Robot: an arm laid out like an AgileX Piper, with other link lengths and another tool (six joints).
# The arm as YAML. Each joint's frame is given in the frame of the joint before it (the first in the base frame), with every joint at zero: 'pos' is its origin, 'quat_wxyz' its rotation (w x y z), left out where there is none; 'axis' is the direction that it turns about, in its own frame. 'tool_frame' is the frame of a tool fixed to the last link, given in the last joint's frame.
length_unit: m
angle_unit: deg
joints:
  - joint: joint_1
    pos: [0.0, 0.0, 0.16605]
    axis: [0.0, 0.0, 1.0]
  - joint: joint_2
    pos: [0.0, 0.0, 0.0]
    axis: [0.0, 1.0, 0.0]
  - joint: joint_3
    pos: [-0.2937, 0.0, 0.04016]
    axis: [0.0, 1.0, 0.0]
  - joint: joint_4
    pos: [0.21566, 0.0, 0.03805]
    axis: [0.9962, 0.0, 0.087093]
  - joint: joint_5
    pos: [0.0, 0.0, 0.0]
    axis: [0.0, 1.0, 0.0]
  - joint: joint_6
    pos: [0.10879, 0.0, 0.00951]
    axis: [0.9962, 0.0, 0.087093]
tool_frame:
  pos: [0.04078, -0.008, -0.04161]
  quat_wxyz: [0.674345, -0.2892, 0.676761, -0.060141]
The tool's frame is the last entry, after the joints.
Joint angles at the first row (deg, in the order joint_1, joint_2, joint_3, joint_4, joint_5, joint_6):
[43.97, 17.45, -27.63, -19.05, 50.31, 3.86]
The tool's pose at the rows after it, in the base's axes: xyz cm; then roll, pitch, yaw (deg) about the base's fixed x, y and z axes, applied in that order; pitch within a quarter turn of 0, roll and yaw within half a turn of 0:
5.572 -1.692 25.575 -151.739 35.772 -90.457
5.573 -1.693 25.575 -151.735 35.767 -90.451
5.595 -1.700 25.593 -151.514 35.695 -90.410
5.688 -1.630 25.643 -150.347 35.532 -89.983
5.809 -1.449 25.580 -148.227 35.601 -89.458
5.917 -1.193 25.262 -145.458 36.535 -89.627
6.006 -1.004 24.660 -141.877 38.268 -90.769
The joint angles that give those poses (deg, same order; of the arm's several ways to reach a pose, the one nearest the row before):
[43.96, 17.45, -27.63, -19.04, 50.31, 3.85]
[43.97, 17.45, -27.63, -19.05, 50.31, 3.85]
[43.71, 17.45, -27.61, -19.04, 50.15, 3.64]
[42.08, 17.41, -27.31, -18.41, 48.86, 2.09]
[38.59, 17.09, -26.34, -16.70, 46.06, -0.92]
[33.42, 16.23, -24.44, -13.97, 41.86, -4.34]
[26.73, 14.63, -21.54, -10.44, 36.64, -7.86]

